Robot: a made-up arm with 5 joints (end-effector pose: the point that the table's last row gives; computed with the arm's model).
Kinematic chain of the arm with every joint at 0, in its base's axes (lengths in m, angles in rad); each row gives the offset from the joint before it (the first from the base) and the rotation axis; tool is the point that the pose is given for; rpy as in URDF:
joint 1: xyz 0.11 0 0.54 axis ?
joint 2: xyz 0.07 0 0.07 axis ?
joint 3: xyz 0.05 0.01 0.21 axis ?
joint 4: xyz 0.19 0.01 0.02 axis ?
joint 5: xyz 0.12 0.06 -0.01 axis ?
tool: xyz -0.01 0.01 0.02 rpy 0 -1.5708 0
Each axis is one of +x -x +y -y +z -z.
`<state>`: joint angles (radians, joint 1 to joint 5).
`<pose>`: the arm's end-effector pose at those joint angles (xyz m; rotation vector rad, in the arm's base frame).
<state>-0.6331 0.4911 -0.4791 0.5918 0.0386</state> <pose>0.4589 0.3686 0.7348 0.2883 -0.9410 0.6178</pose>
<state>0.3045 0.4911 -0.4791 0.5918 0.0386</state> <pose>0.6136 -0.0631 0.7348 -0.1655 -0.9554 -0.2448</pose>
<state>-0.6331 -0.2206 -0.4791 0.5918 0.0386</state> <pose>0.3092 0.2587 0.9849 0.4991 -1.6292 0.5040</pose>
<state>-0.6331 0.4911 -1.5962 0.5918 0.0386</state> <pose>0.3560 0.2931 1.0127 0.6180 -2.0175 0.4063</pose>
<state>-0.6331 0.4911 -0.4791 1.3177 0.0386</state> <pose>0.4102 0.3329 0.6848 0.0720 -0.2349 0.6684</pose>
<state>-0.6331 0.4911 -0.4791 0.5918 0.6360</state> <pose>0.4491 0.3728 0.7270 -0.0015 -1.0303 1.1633</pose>
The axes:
joint 1: -z
joint 2: +y
joint 3: +y
joint 4: +y
joint 5: -x

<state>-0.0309 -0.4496 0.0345 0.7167 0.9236</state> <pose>0.3995 0.1110 0.8775 -0.5667 -1.1842 0.8191</pose>
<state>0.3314 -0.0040 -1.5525 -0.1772 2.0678</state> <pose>0.2461 0.0513 1.1236 2.8241 1.0993 0.1888</pose>
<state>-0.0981 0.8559 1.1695 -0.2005 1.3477</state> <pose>0.2527 0.1163 0.4278 0.1624 0.2251 1.4374</pose>
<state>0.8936 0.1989 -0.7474 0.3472 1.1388</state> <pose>0.4543 -0.2648 0.9336 -1.5094 -0.9350 0.1773</pose>
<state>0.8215 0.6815 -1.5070 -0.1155 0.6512</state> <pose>0.4695 -0.2395 0.9836 -1.6878 -1.8621 -0.0696</pose>
